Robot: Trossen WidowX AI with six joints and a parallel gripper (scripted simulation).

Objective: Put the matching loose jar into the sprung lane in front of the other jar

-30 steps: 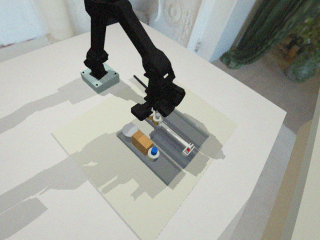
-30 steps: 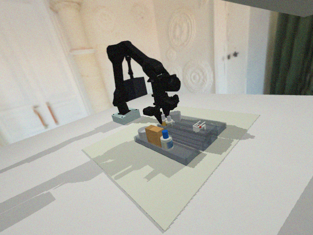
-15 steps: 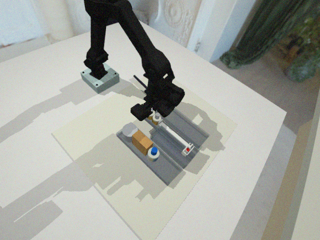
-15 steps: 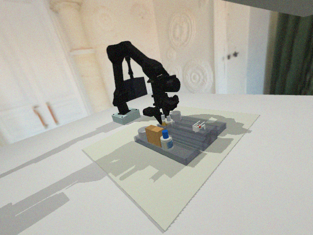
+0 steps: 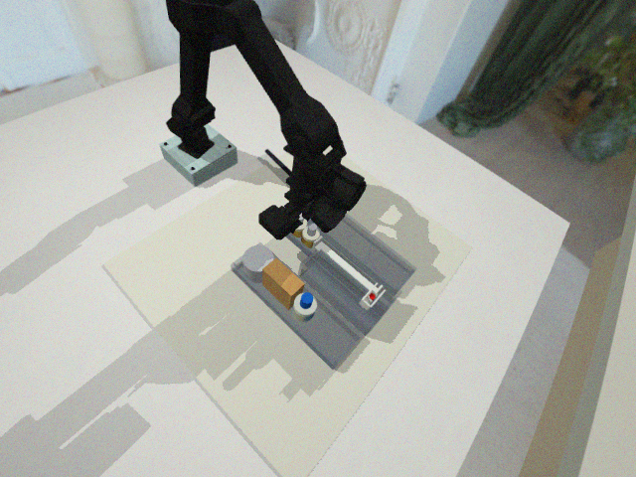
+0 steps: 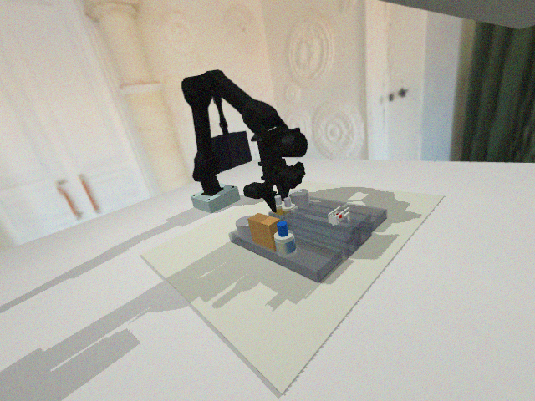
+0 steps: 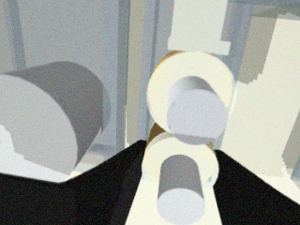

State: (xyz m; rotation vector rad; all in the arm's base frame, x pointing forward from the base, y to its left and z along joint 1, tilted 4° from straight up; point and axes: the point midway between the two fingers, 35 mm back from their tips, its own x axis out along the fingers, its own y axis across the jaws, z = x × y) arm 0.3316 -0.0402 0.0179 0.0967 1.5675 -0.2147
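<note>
The grey sprung lane is 14 cm ahead of my gripper tip, 5 cm to the right of it and 1 cm below it. Also, from my gripper tip: blue-capped jar (11 cm ahead, 15 cm to the right, 2 cm above); orange-brown box (5 cm ahead, 14 cm to the right, 1 cm above); white pusher plate (14 cm ahead, 6 cm to the right, 2 cm above).
</note>
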